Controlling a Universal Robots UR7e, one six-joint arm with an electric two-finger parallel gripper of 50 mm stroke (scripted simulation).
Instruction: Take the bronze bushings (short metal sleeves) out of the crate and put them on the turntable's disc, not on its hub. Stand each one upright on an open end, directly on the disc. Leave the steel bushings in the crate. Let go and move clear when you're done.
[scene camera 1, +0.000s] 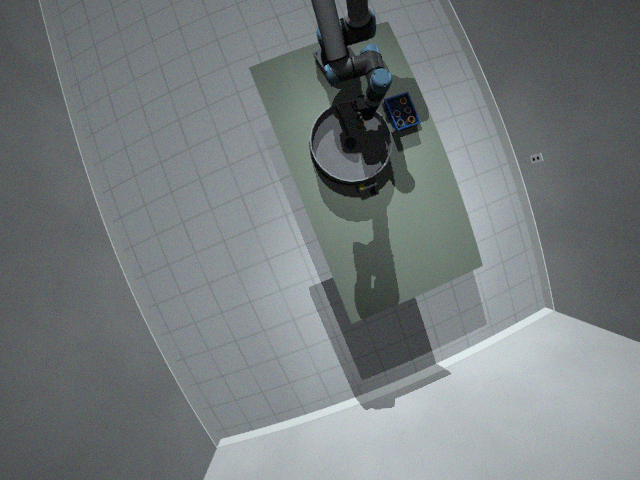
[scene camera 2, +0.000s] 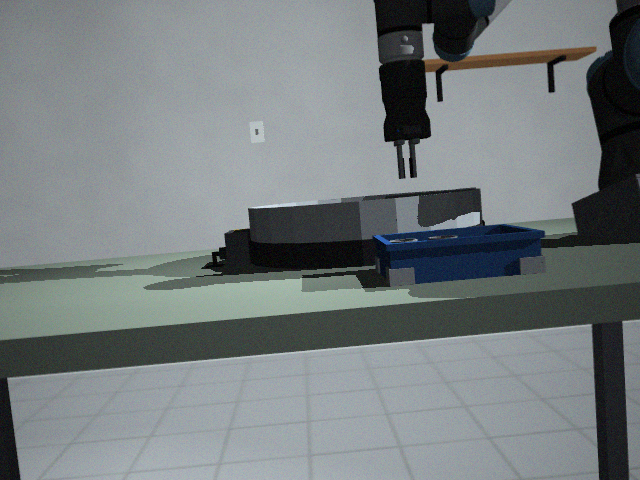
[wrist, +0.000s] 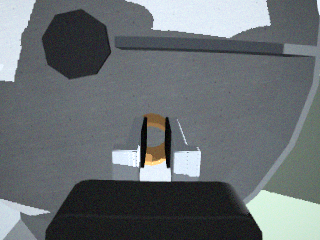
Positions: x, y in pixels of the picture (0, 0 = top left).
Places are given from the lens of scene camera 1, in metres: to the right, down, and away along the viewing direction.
turntable disc (scene camera 1: 359, 155): 0.21, -0.44, 1.17
crate (scene camera 1: 392, 104): 0.41, -0.76, 1.20
The marked spots on the crate and the turntable disc are 0.38 m apart.
